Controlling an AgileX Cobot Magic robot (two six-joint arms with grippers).
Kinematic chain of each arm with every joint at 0, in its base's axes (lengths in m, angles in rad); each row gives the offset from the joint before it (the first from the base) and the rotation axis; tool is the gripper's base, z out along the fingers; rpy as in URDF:
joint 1: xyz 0 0 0.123 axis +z
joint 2: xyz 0 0 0 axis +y
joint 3: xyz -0.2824 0 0.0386 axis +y
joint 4: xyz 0.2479 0 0.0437 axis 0.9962 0 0.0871
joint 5: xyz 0 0 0 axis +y
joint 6: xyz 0.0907 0 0.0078 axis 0.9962 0 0.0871
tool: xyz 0 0 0 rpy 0 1.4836 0
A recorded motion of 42 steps. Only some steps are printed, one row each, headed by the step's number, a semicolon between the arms.
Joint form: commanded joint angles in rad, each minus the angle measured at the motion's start. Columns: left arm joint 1, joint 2, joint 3, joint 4, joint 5, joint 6; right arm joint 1, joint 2, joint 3, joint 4, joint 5, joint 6.
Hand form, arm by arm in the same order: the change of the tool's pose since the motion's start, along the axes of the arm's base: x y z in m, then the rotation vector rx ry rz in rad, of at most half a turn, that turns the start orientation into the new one. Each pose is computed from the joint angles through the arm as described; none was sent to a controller.
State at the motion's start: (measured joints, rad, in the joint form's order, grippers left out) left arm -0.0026 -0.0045 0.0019 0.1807 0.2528 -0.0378; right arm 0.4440 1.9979 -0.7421 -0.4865 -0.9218 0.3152
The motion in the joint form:
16: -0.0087 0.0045 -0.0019 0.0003 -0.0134 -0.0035; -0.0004 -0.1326 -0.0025 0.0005 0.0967 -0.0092
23: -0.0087 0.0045 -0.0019 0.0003 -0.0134 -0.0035; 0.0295 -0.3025 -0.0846 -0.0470 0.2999 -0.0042
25: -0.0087 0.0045 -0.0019 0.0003 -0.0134 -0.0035; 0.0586 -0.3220 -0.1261 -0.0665 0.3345 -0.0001
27: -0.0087 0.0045 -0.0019 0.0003 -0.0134 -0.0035; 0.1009 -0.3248 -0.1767 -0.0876 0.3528 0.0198
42: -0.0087 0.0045 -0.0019 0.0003 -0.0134 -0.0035; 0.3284 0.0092 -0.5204 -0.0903 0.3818 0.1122
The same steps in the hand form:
16: 0.0005 -0.0007 0.0016 -0.0030 -0.0107 -0.0105; -0.0010 -0.0036 0.0387 -0.0209 -0.0685 -0.0189
23: 0.0005 -0.0007 0.0016 -0.0030 -0.0107 -0.0105; -0.0018 0.0029 0.1013 -0.0795 -0.1797 -0.0130
25: 0.0005 -0.0007 0.0016 -0.0030 -0.0107 -0.0105; -0.0030 0.0134 0.1168 -0.0825 -0.2182 0.0145
27: 0.0005 -0.0007 0.0016 -0.0030 -0.0107 -0.0105; -0.0053 0.0298 0.1306 -0.0651 -0.2497 0.0563
42: 0.0005 -0.0007 0.0016 -0.0030 -0.0107 -0.0105; 0.0036 0.1523 0.0938 -0.0034 -0.1779 0.2535

